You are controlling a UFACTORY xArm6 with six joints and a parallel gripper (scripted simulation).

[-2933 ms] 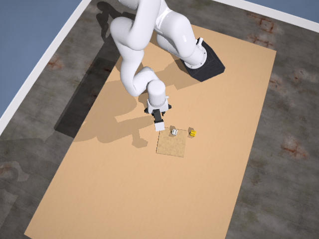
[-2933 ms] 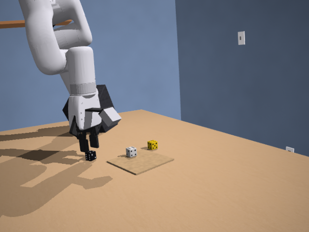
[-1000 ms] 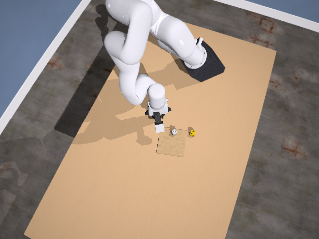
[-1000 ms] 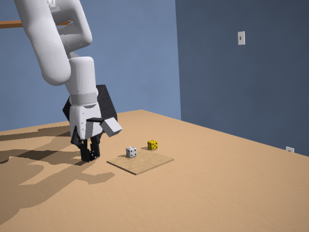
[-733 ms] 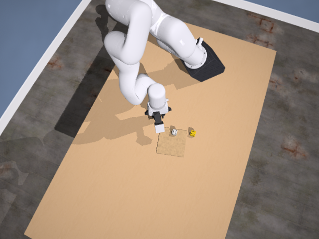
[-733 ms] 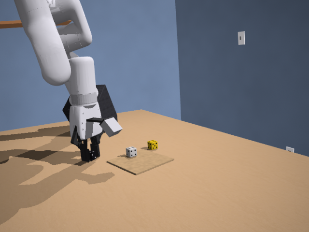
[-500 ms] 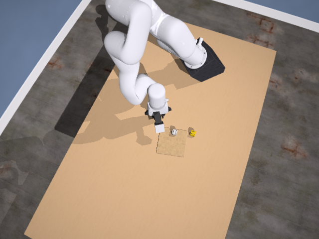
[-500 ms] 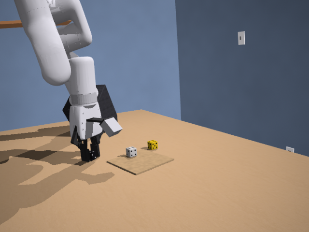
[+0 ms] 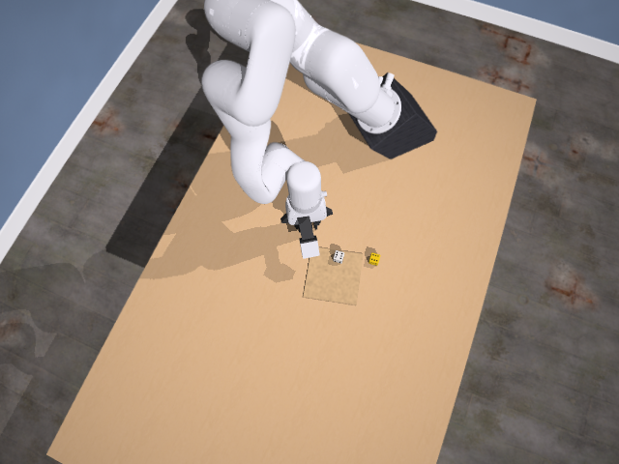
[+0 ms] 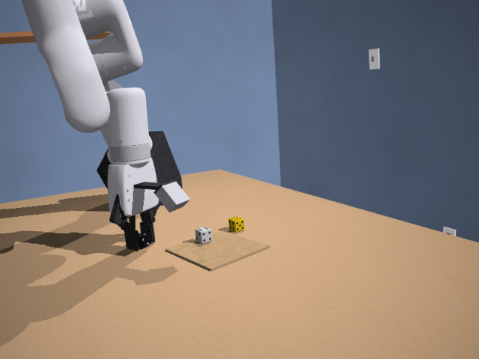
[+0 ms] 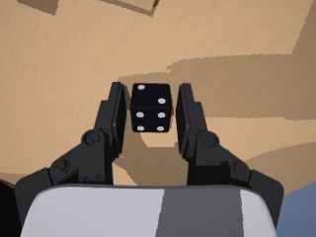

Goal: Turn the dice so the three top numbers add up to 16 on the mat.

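Now: the black die 10 mm below my hand. Also, from my hand: tan mat: 100 mm ahead, 120 mm to the left, 20 mm below; then yellow die: 30 mm ahead, 200 mm to the left, 10 mm below; then white die: 60 mm ahead, 110 mm to the left, 10 mm below.
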